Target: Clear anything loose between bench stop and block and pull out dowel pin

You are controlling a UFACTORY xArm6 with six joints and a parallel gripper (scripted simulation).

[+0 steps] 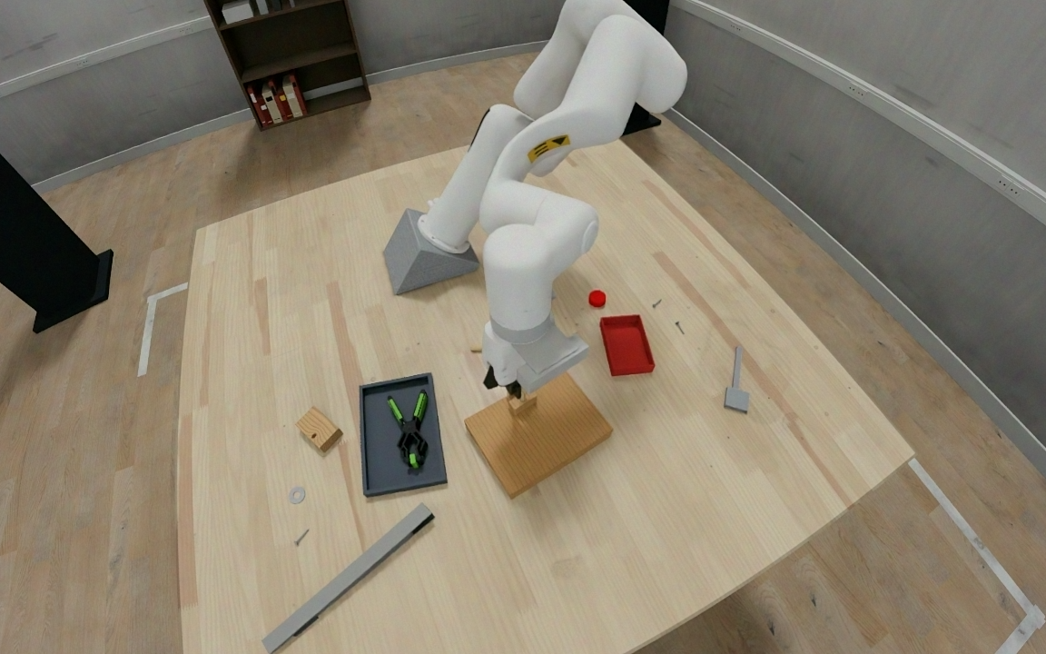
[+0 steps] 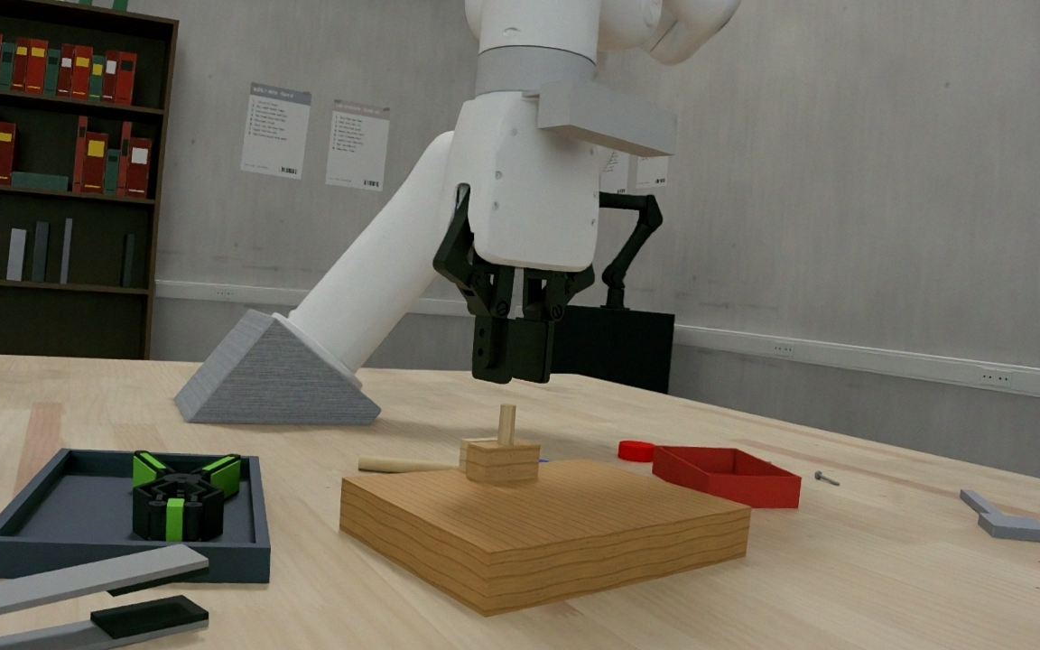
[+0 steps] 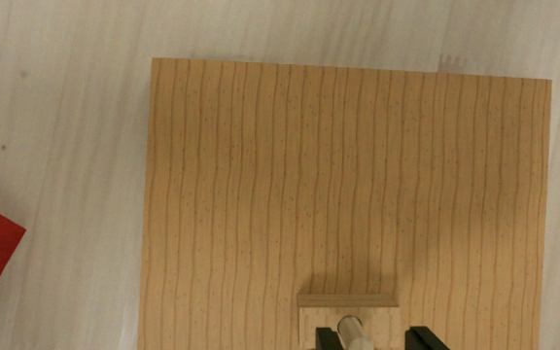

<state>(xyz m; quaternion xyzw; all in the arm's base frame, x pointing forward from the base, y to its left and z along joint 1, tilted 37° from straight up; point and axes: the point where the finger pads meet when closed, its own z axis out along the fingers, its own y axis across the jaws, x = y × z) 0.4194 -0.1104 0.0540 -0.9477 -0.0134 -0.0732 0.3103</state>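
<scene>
My hand is 6 cm above the dowel pin. Also, from my hand: loose dowel 14 cm behind, 2 cm to the left, 11 cm below; bench board 4 cm ahead, 9 cm below; small wooden block 7 cm below.
</scene>
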